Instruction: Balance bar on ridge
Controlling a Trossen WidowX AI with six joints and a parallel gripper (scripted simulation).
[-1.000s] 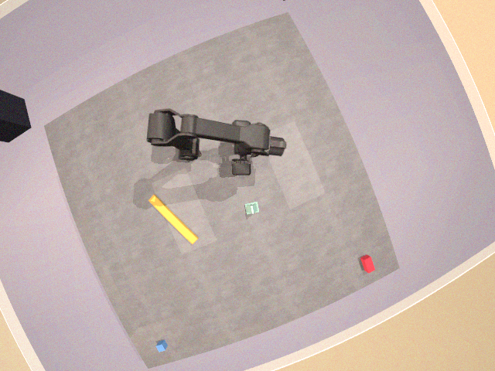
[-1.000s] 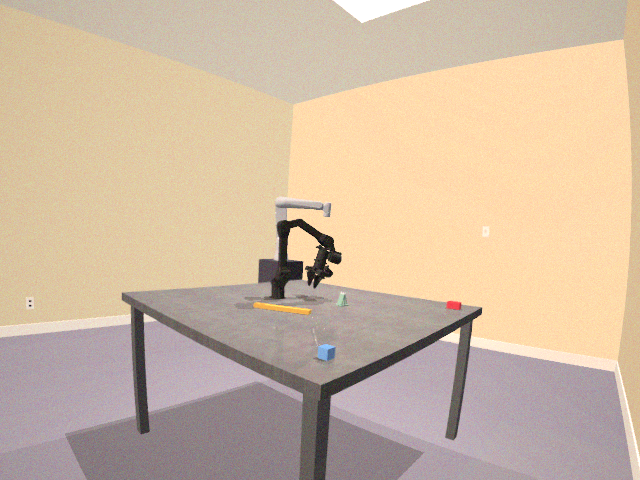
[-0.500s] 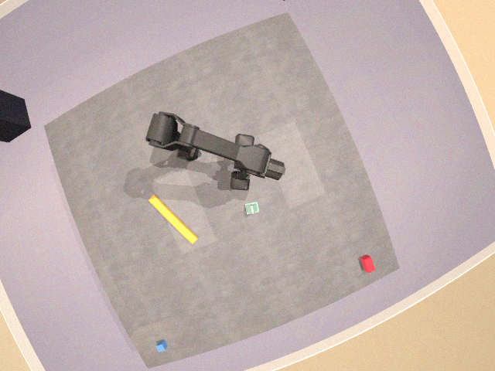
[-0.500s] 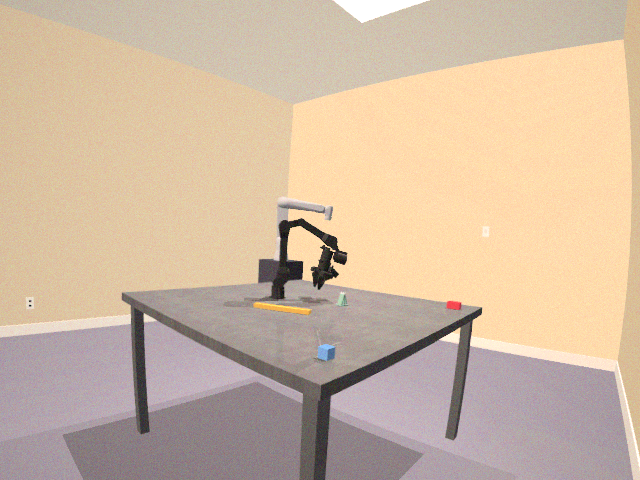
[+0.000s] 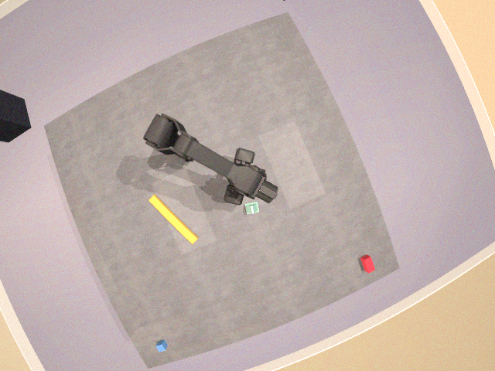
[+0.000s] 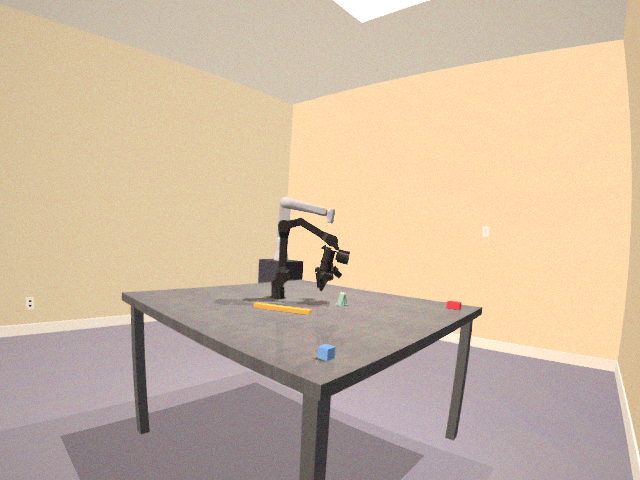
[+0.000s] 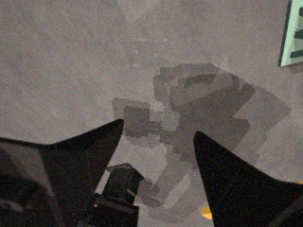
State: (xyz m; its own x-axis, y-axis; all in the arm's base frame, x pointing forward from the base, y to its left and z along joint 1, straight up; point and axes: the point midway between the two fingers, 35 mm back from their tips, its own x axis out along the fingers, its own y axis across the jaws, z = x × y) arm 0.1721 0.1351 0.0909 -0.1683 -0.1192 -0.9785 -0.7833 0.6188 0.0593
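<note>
The orange bar is 310 mm to the right of my gripper tip, 60 mm ahead of it and 50 mm below it. The rest, counted from my gripper tip: small blue cube 630 mm to the right, 570 mm ahead, 40 mm below; then red block 570 mm ahead, 370 mm to the left, 40 mm below.
</note>
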